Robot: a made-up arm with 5 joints.
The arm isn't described. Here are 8 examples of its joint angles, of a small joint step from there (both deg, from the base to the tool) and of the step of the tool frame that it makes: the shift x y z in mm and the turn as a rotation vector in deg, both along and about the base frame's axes.
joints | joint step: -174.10 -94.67 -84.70 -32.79 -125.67 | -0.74 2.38 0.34 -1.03 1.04
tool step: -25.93 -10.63 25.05 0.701 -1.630 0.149
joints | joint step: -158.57 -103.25 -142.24 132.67 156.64 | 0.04 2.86 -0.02 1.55 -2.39
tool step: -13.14 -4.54 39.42 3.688 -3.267 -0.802
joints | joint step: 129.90 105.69 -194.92 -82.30 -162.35 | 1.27 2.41 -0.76 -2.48 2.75
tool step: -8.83 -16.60 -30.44 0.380 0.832 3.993
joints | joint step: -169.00 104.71 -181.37 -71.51 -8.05 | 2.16 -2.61 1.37 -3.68 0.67
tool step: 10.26 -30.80 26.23 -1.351 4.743 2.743
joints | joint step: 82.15 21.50 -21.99 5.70 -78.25 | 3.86 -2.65 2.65 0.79 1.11
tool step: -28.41 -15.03 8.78 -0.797 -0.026 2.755
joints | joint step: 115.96 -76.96 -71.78 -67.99 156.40 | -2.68 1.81 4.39 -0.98 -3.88
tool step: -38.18 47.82 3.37 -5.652 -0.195 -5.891
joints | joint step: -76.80 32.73 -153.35 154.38 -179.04 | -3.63 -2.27 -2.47 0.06 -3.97
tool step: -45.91 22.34 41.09 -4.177 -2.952 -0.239
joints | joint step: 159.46 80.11 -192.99 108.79 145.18 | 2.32 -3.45 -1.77 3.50 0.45
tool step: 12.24 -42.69 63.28 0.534 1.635 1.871
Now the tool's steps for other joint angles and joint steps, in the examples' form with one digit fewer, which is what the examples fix.
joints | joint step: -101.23 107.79 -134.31 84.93 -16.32 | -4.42 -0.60 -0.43 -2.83 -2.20
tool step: -52.2 -5.4 6.7 -4.18 -0.89 -3.20
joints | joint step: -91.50 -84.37 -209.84 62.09 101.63 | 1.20 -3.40 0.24 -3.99 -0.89
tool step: -19.5 -11.8 -61.7 -7.16 -0.62 0.70
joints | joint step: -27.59 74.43 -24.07 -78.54 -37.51 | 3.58 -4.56 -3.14 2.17 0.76
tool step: 57.6 -10.2 7.1 -2.06 -5.15 2.93
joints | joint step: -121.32 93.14 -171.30 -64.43 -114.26 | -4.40 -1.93 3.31 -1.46 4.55
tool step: -59.2 35.7 1.5 -1.59 -2.26 -0.78
